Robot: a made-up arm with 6 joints. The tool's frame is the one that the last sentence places.
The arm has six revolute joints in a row. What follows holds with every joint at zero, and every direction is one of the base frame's.
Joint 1 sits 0.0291 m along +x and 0.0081 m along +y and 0.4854 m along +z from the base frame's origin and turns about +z.
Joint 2 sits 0.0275 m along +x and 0.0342 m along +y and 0.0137 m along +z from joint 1 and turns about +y.
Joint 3 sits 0.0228 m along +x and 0.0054 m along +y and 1.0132 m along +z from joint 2 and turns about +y.
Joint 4 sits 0.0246 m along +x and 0.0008 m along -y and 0.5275 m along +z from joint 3 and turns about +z.
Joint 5 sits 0.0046 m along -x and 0.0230 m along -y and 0.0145 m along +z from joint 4 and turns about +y.
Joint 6 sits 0.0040 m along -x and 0.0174 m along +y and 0.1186 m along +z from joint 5 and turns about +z.
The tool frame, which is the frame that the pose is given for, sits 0.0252 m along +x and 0.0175 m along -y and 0.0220 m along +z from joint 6; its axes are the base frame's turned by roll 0.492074, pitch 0.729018 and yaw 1.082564 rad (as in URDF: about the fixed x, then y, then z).
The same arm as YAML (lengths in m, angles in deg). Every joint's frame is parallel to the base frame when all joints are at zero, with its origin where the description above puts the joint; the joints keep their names.
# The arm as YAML. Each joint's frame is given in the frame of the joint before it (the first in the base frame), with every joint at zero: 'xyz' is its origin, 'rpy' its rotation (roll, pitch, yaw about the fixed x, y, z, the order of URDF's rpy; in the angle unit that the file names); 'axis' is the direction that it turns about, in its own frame. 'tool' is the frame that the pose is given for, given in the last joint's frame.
units:
  length: m
  angle: deg
joints:
  - name: joint 1
    type: revolute
    origin:
      xyz: [0.0291, 0.0081, 0.4854]
      rpy: [0.0, 0.0, 0.0]
    axis: [0.0, 0.0, 1.0]
  - name: joint 2
    type: revolute
    origin:
      xyz: [0.0275, 0.0342, 0.0137]
      rpy: [0.0, 0.0, 0.0]
    axis: [0.0, 1.0, 0.0]
  - name: joint 3
    type: revolute
    origin:
      xyz: [0.0228, 0.0054, 1.0132]
      rpy: [0.0, 0.0, 0.0]
    axis: [0.0, 1.0, 0.0]
  - name: joint 4
    type: revolute
    origin:
      xyz: [0.0246, -0.0008, 0.5275]
      rpy: [0.0, 0.0, 0.0]
    axis: [0.0, 0.0, 1.0]
  - name: joint 5
    type: revolute
    origin:
      xyz: [-0.0046, -0.023, 0.0145]
      rpy: [0.0, 0.0, 0.0]
    axis: [0.0, 1.0, 0.0]
  - name: joint 6
    type: revolute
    origin:
      xyz: [-0.004, 0.0174, 0.1186]
      rpy: [0.0, 0.0, 0.0]
    axis: [0.0, 0.0, 1.0]
tool:
  origin:
    xyz: [0.0252, -0.0175, 0.022]
    rpy: [28.19, 41.77, 62.03]

